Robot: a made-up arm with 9 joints. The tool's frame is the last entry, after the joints.
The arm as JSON. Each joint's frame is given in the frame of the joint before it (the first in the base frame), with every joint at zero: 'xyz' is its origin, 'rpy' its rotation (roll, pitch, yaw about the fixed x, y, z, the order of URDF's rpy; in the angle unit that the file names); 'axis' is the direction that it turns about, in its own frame. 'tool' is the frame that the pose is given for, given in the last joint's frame.
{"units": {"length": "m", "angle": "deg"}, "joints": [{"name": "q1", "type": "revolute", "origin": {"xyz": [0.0, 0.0, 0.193], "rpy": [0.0, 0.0, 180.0]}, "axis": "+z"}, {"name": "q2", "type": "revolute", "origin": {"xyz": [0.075, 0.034, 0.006], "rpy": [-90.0, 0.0, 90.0]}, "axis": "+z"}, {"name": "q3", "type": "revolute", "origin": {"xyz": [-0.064, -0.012, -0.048], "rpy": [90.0, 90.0, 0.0]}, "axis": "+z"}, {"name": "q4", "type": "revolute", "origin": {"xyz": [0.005, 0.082, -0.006], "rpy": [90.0, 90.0, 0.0]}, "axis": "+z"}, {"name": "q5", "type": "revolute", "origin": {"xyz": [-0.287, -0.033, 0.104], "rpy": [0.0, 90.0, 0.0]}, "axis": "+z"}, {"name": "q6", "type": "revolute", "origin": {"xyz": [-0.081, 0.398, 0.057], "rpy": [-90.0, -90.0, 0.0]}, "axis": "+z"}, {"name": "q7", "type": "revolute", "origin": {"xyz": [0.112, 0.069, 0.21], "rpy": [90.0, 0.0, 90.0]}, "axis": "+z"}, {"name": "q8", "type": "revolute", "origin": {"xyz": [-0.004, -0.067, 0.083], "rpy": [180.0, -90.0, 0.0]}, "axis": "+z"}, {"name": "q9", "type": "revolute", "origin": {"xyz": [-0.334, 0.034, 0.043], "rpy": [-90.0, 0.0, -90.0]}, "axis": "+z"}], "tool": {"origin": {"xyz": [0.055, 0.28, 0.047], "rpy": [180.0, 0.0, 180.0]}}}
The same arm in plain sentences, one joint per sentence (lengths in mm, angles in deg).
The arm has nine revolute joints in a row. What follows holds with every joint at zero, and every direction is one of the base frame's.
Joint 1 lies 193 mm along +z from the base frame's origin and rotates about +z.
Joint 2 lies 75 mm along -x and 34 mm along -y and 6 mm along +z from joint 1 and rotates about +x.
Joint 3 lies 48 mm along -x and 64 mm along +y and 12 mm along +z from joint 2 and rotates about +z.
Joint 4 lies 5 mm along -x and 82 mm along -y and 6 mm along -z from joint 3 and rotates about +y.
Joint 5 lies 33 mm along +x and 104 mm along +y and 287 mm along +z from joint 4 and rotates about -z.
Joint 6 lies 398 mm along -x and 81 mm along +y and 57 mm along -z from joint 5 and rotates about -x.
Joint 7 lies 210 mm along -x and 69 mm along -y and 112 mm along -z from joint 6 and rotates about -z.
Joint 8 lies 67 mm along +x and 4 mm along +y and 83 mm along -z from joint 7 and rotates about -y.
Joint 9 lies 34 mm along +x and 43 mm along -y and 334 mm along +z from joint 8 and rotates about -z.
The tool frame, which is the frame that the pose is given for, lies 55 mm along -x and 280 mm along +y and 47 mm along -z from joint 9; its axes are parallel to the base frame's.

